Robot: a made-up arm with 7 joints. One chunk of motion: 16 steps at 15 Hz.
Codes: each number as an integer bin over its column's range. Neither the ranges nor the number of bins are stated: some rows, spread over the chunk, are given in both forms.
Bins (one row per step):
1: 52 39 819 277 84 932 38
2: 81 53 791 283 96 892 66
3: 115 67 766 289 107 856 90
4: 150 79 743 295 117 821 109
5: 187 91 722 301 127 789 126
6: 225 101 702 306 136 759 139
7: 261 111 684 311 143 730 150
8: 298 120 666 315 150 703 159
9: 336 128 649 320 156 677 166
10: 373 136 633 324 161 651 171
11: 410 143 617 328 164 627 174
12: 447 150 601 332 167 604 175
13: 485 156 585 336 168 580 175
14: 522 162 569 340 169 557 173
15: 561 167 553 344 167 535 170
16: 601 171 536 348 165 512 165
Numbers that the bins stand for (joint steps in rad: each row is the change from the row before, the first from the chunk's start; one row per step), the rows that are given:
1: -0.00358 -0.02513 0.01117 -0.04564 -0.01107 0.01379 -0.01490
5: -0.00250 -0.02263 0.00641 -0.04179 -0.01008 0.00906 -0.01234
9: -0.00131 -0.02085 0.00283 -0.03875 -0.00941 0.00536 -0.01118
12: -0.00042 -0.01979 0.00048 -0.03683 -0.00916 0.00295 -0.01092
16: 0.00081 -0.01878 -0.00271 -0.03426 -0.00920 -0.00009 -0.01121
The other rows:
2: -0.00335 -0.02445 0.00980 -0.04467 -0.01079 0.01247 -0.01408
3: -0.00308 -0.02378 0.00857 -0.04371 -0.01054 0.01128 -0.01339
4: -0.00280 -0.02320 0.00744 -0.04275 -0.01031 0.01012 -0.01284
6: -0.00220 -0.02215 0.00543 -0.04099 -0.00987 0.00807 -0.01196
7: -0.00191 -0.02167 0.00455 -0.04019 -0.00971 0.00711 -0.01165
8: -0.00161 -0.02123 0.00367 -0.03955 -0.00955 0.00622 -0.01138
10: -0.00101 -0.02047 0.00205 -0.03811 -0.00929 0.00450 -0.01104
11: -0.00072 -0.02013 0.00126 -0.03747 -0.00922 0.00371 -0.01095
13: -0.00012 -0.01950 -0.00031 -0.03619 -0.00913 0.00216 -0.01092
14: 0.00018 -0.01922 -0.00109 -0.03555 -0.00911 0.00140 -0.01098
15: 0.00049 -0.01898 -0.00188 -0.03490 -0.00916 0.00067 -0.01107

